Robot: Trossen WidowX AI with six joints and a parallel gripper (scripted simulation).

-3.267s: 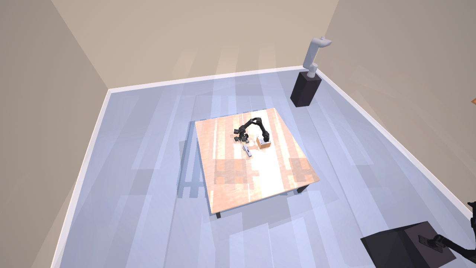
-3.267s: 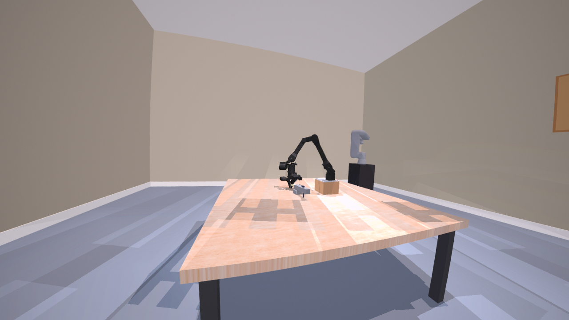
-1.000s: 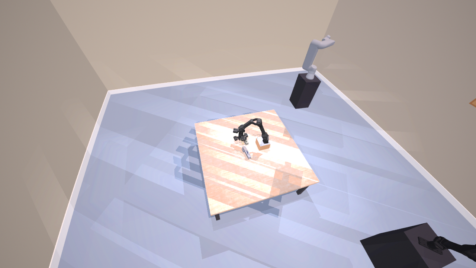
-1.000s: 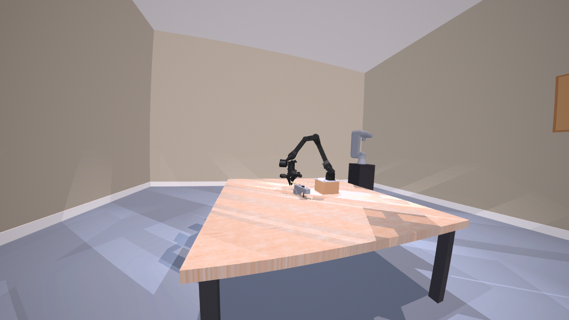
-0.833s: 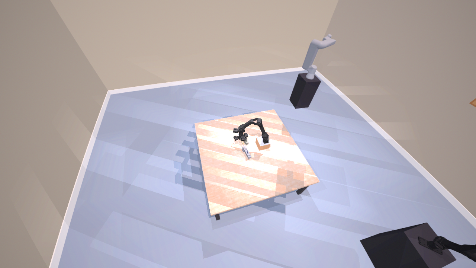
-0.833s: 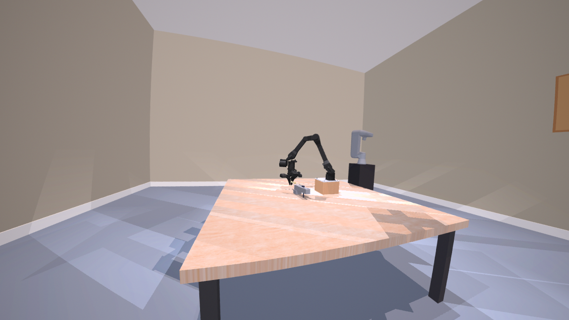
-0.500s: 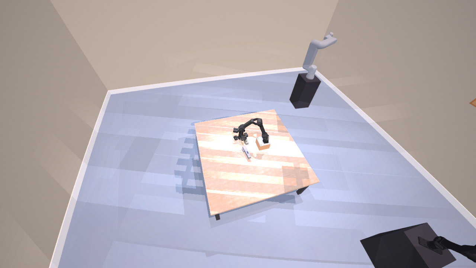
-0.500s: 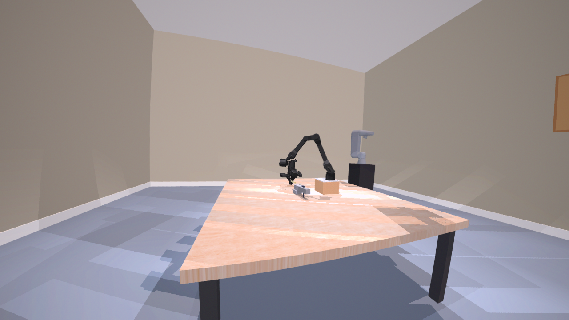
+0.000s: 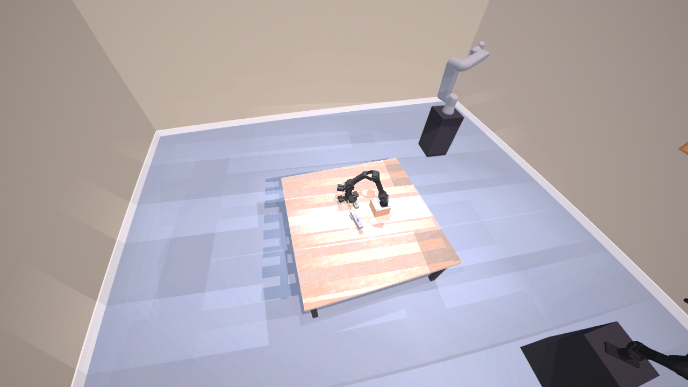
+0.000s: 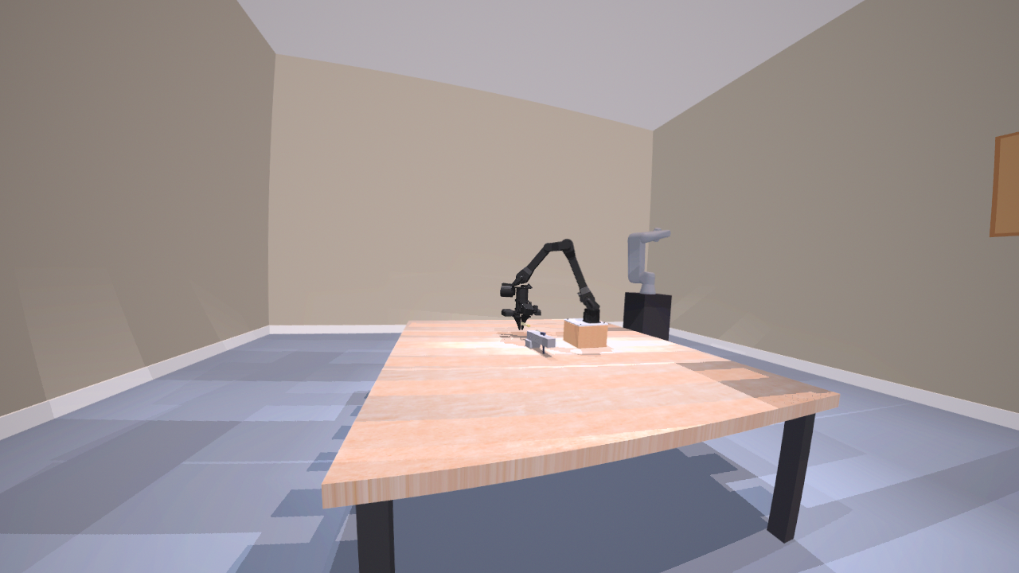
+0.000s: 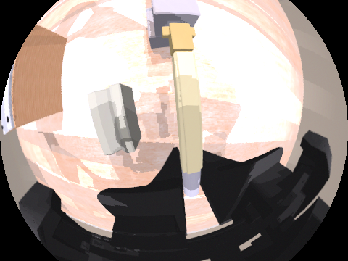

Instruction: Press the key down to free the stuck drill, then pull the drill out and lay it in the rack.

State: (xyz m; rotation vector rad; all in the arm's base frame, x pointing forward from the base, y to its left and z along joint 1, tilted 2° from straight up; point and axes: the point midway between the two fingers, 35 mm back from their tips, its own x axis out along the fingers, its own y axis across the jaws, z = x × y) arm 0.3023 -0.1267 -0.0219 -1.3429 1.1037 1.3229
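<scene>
Now: gripper tip 40 mm to the right of the grey drill shank, 40 mm below it and 10 mm past it. From my gripper tip the other things lie so: dark drill: 230 mm to the left, 30 mm behind, 10 mm above; grey rack: 70 mm behind, 30 mm to the left, 20 mm below; grey sleeve: 200 mm to the left, 30 mm behind.
</scene>
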